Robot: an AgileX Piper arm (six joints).
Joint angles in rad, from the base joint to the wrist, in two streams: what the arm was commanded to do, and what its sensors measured. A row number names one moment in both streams.
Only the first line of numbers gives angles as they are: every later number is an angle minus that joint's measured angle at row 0.
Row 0, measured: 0.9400, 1.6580, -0.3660, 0.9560, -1.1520, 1.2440
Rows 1 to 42, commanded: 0.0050, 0.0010, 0.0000, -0.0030, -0.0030, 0.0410; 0.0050, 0.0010, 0.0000, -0.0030, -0.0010, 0.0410; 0.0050, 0.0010, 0.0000, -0.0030, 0.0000, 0.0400; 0.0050, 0.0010, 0.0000, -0.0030, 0.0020, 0.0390; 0.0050, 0.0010, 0.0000, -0.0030, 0.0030, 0.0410; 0.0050, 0.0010, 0.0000, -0.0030, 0.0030, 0.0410; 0.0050, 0.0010, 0.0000, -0.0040, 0.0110, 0.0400; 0.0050, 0.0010, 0.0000, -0.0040, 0.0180, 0.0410; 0.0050, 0.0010, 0.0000, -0.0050, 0.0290, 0.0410; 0.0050, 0.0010, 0.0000, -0.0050, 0.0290, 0.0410; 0.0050, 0.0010, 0.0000, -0.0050, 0.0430, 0.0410; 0.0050, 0.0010, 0.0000, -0.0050, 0.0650, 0.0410; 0.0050, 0.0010, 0.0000, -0.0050, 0.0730, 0.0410; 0.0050, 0.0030, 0.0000, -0.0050, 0.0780, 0.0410; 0.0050, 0.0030, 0.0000, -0.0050, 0.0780, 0.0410; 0.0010, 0.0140, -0.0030, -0.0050, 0.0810, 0.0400; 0.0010, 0.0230, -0.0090, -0.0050, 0.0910, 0.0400; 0.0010, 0.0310, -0.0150, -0.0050, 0.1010, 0.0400; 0.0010, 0.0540, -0.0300, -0.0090, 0.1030, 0.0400; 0.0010, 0.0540, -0.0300, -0.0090, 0.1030, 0.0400; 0.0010, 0.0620, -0.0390, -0.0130, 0.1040, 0.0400; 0.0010, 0.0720, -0.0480, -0.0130, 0.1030, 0.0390; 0.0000, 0.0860, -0.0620, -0.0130, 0.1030, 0.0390; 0.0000, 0.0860, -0.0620, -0.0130, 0.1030, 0.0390; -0.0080, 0.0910, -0.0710, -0.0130, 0.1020, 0.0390; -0.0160, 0.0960, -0.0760, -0.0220, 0.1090, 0.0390; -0.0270, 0.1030, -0.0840, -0.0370, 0.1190, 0.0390; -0.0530, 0.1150, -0.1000, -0.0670, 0.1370, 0.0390; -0.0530, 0.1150, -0.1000, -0.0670, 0.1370, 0.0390; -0.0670, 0.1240, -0.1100, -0.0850, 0.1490, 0.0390; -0.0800, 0.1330, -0.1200, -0.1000, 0.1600, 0.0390; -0.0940, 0.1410, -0.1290, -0.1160, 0.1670, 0.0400; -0.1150, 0.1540, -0.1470, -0.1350, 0.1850, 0.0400; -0.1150, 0.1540, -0.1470, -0.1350, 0.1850, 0.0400; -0.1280, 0.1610, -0.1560, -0.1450, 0.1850, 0.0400; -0.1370, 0.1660, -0.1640, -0.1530, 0.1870, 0.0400; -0.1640, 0.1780, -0.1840, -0.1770, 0.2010, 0.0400; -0.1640, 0.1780, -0.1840, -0.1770, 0.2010, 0.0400; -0.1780, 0.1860, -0.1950, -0.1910, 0.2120, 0.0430; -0.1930, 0.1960, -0.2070, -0.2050, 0.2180, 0.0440; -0.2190, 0.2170, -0.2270, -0.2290, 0.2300, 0.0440; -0.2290, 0.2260, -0.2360, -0.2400, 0.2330, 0.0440
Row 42, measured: -0.1960, 0.2030, -0.2070, -0.1930, 0.2160, 0.0440
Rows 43 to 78, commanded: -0.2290, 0.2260, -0.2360, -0.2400, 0.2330, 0.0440; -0.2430, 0.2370, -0.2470, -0.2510, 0.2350, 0.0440; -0.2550, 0.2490, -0.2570, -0.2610, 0.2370, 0.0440; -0.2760, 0.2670, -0.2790, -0.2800, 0.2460, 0.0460; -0.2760, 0.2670, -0.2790, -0.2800, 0.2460, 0.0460; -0.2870, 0.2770, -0.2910, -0.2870, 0.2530, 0.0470; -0.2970, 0.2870, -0.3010, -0.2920, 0.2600, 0.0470; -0.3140, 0.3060, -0.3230, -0.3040, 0.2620, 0.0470; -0.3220, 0.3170, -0.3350, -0.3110, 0.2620, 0.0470; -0.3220, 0.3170, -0.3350, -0.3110, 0.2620, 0.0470; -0.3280, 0.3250, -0.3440, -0.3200, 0.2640, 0.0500; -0.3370, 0.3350, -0.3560, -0.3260, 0.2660, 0.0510; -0.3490, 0.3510, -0.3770, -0.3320, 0.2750, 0.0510; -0.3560, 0.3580, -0.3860, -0.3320, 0.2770, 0.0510; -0.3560, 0.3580, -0.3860, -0.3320, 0.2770, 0.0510; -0.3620, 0.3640, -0.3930, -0.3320, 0.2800, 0.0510; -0.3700, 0.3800, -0.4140, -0.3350, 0.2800, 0.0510; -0.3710, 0.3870, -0.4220, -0.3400, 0.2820, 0.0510; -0.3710, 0.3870, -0.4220, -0.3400, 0.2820, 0.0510; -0.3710, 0.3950, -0.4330, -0.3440, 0.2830, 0.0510; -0.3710, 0.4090, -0.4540, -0.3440, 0.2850, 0.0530; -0.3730, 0.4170, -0.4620, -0.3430, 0.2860, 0.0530; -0.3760, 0.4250, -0.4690, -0.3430, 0.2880, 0.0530; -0.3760, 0.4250, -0.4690, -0.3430, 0.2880, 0.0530; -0.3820, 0.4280, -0.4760, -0.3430, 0.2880, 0.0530; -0.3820, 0.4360, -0.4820, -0.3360, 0.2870, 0.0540; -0.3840, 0.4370, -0.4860, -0.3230, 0.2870, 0.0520; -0.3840, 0.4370, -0.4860, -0.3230, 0.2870, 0.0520; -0.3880, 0.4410, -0.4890, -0.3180, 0.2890, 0.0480; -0.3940, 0.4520, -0.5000, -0.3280, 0.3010, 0.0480; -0.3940, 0.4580, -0.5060, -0.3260, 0.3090, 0.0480; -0.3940, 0.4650, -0.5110, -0.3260, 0.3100, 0.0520; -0.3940, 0.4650, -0.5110, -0.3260, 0.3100, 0.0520; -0.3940, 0.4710, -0.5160, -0.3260, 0.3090, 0.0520; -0.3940, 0.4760, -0.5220, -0.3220, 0.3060, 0.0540; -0.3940, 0.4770, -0.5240, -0.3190, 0.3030, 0.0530
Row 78, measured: -0.3900, 0.4730, -0.5080, -0.3220, 0.3080, 0.0520
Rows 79 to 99, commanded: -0.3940, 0.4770, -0.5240, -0.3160, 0.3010, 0.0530; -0.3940, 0.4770, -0.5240, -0.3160, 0.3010, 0.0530; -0.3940, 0.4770, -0.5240, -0.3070, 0.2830, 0.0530; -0.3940, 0.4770, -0.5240, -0.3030, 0.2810, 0.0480; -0.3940, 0.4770, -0.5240, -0.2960, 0.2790, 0.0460; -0.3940, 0.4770, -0.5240, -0.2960, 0.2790, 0.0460; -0.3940, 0.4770, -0.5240, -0.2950, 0.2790, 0.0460; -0.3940, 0.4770, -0.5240, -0.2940, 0.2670, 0.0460; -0.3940, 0.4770, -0.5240, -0.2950, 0.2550, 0.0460; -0.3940, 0.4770, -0.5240, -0.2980, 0.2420, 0.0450; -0.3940, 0.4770, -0.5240, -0.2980, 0.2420, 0.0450; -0.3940, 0.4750, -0.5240, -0.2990, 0.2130, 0.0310; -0.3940, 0.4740, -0.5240, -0.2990, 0.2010, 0.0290; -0.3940, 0.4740, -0.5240, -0.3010, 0.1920, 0.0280; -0.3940, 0.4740, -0.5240, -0.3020, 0.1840, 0.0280; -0.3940, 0.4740, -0.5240, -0.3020, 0.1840, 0.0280; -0.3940, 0.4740, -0.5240, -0.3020, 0.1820, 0.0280; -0.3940, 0.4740, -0.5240, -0.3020, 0.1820, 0.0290; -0.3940, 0.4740, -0.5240, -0.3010, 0.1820, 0.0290; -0.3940, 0.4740, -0.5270, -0.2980, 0.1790, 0.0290; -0.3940, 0.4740, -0.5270, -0.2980, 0.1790, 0.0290
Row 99, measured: -0.3890, 0.4830, -0.5140, -0.2940, 0.2540, 0.0440
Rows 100 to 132, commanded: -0.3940, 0.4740, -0.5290, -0.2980, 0.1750, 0.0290; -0.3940, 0.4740, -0.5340, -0.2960, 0.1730, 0.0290; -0.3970, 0.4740, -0.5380, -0.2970, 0.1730, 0.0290; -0.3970, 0.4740, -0.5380, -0.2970, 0.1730, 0.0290; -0.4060, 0.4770, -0.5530, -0.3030, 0.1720, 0.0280; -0.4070, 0.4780, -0.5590, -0.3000, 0.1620, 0.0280; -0.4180, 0.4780, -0.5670, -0.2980, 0.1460, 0.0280; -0.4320, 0.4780, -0.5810, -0.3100, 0.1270, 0.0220; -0.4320, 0.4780, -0.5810, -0.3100, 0.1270, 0.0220; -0.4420, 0.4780, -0.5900, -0.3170, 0.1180, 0.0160; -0.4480, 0.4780, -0.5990, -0.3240, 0.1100, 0.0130; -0.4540, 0.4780, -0.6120, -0.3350, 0.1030, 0.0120; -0.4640, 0.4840, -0.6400, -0.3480, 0.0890, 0.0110; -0.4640, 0.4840, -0.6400, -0.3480, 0.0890, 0.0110; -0.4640, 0.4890, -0.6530, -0.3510, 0.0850, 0.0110; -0.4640, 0.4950, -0.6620, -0.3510, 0.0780, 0.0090; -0.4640, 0.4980, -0.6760, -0.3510, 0.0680, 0.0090; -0.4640, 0.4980, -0.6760, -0.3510, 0.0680, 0.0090; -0.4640, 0.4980, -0.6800, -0.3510, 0.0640, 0.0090; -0.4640, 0.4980, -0.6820, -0.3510, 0.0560, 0.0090; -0.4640, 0.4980, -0.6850, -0.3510, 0.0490, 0.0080; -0.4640, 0.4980, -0.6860, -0.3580, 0.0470, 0.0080; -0.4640, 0.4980, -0.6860, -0.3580, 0.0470, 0.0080; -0.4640, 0.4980, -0.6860, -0.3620, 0.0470, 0.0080; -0.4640, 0.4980, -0.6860, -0.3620, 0.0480, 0.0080; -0.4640, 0.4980, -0.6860, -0.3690, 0.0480, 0.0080; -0.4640, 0.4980, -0.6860, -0.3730, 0.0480, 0.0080; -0.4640, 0.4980, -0.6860, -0.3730, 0.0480, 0.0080; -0.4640, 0.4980, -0.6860, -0.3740, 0.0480, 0.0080; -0.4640, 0.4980, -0.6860, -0.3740, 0.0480, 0.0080; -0.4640, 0.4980, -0.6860, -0.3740, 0.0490, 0.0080; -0.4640, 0.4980, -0.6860, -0.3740, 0.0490, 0.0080; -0.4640, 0.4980, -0.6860, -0.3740, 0.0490, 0.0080
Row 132, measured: -0.4200, 0.5070, -0.5880, -0.2890, 0.3310, 0.0250
